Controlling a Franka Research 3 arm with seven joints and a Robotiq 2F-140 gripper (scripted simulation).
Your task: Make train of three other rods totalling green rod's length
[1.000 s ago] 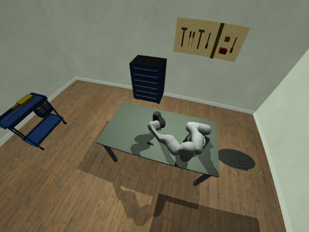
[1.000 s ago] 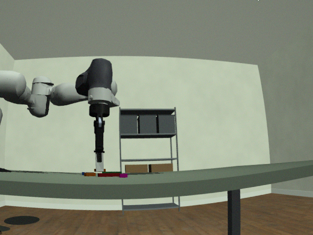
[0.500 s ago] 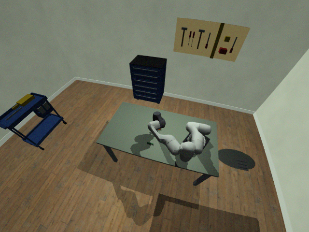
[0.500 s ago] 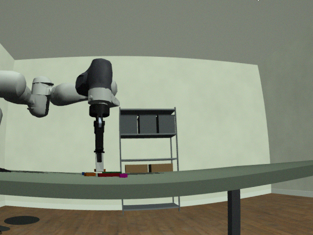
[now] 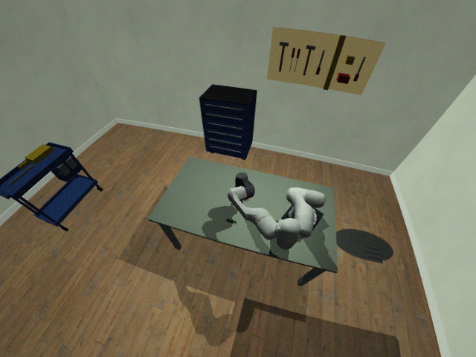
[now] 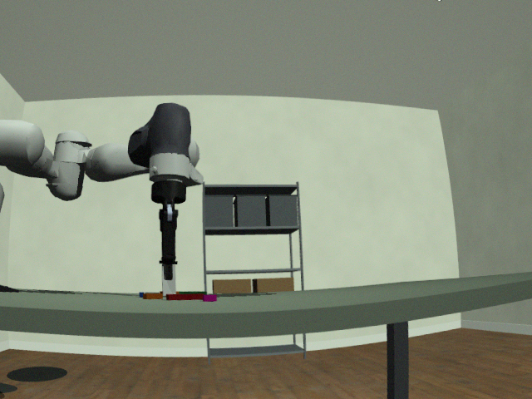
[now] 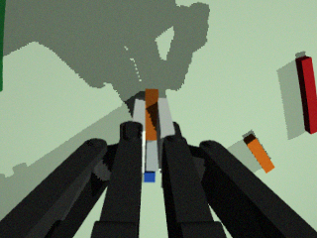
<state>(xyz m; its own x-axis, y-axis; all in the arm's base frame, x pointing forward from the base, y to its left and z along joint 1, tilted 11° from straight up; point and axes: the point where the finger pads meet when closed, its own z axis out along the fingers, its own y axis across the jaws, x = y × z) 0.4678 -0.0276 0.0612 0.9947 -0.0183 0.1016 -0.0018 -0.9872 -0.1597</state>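
Right now the grey rod is 4 cm behind my hand and 3 cm below it. The rest, counted from my hand: green rod: 13 cm to the left, 6 cm ahead, 3 cm below; red rod: 14 cm to the right, 3 cm below, 2 cm ahead; blue rod: 6 cm behind, 3 cm below.
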